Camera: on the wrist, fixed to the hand. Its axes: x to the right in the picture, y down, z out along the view.
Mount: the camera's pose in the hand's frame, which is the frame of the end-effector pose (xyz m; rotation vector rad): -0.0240 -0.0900 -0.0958 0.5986 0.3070 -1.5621
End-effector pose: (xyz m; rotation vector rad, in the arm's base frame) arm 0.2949 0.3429 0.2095 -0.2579 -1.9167 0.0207
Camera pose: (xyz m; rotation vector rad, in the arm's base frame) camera 0.3766 0.2400 0.2339 1.5334 -1.2815 -0.4439
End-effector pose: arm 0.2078 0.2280 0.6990 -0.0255 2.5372 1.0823
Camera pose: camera 0.2125 0.0946 0.7056 -1.6997 1.9312 -0.3161
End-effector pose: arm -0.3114 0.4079 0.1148 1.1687 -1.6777 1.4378
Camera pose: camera -0.2277 0.5057 0.1505 1.7528 0.1732 0.8766
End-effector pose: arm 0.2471 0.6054 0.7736 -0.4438 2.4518 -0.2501
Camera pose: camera 0.2290 0.5378 0.8874 -1.9894 1.5581 -1.6580
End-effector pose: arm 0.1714 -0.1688 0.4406 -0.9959 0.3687 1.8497
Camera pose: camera 0.2988 -0.1995 0.4145 -0.7153 0.1721 0.1471
